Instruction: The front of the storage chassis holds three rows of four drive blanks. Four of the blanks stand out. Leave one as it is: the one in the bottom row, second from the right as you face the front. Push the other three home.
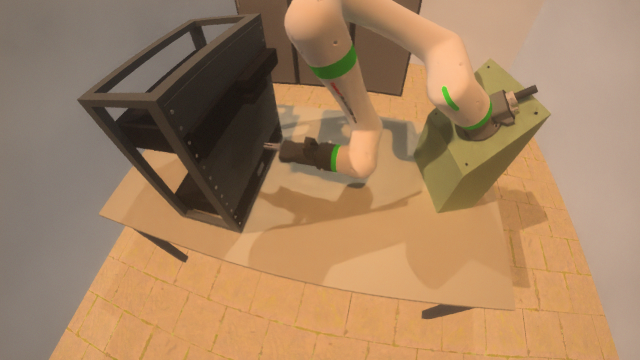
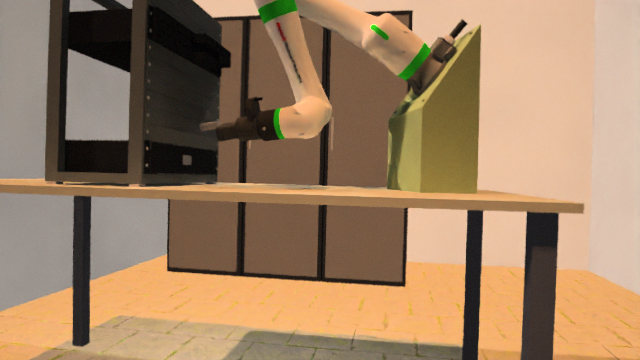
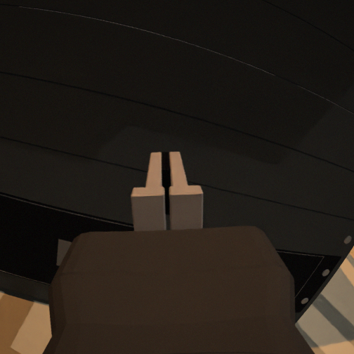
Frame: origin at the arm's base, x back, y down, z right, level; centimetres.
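Seen in the pictures: gripper, fingertip midpoint: (image 1: 265, 145) (image 2: 201, 127); arm's base, origin of the base link: (image 1: 481, 120) (image 2: 432, 76).
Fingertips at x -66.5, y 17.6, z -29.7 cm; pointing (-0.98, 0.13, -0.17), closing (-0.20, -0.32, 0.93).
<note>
Offsets run from my fingertips to a thing's top centre. "*": to the spot under its first point. Level surfaces: height alone.
The storage chassis (image 1: 225, 107) (image 2: 185, 42) is dark and sits in the upper part of a black rack. Dark shapes {* dy -27.5, dx -0.9, dz +10.0 cm} (image 1: 266, 64) (image 2: 223, 56) stand out from its front near the far side; single blanks and their rows cannot be told apart. The bottom-row blank second from the right cannot be picked out. My gripper (image 1: 265, 145) (image 2: 202, 126) (image 3: 165, 170) is shut and empty, with a thin gap between the fingers. It points at the rack front, lower than the chassis, before plain dark panels (image 3: 240, 165). Whether the tips touch a panel is unclear.
The rack {dy -40.3, dx -15.7, dz -7.5 cm} (image 1: 197, 165) (image 2: 137, 100) stands on the table {dy +18.8 cm} (image 1: 370, 270) (image 2: 350, 197). A black unit with a pale label {* dy +11.0, dx -2.3, dz -3.1 cm} (image 1: 261, 168) (image 2: 187, 160) (image 3: 63, 252) is low in it. The arm's green pedestal (image 1: 450, 180) (image 2: 447, 140) stands opposite. Brown cabinets (image 2: 282, 240) are behind.
</note>
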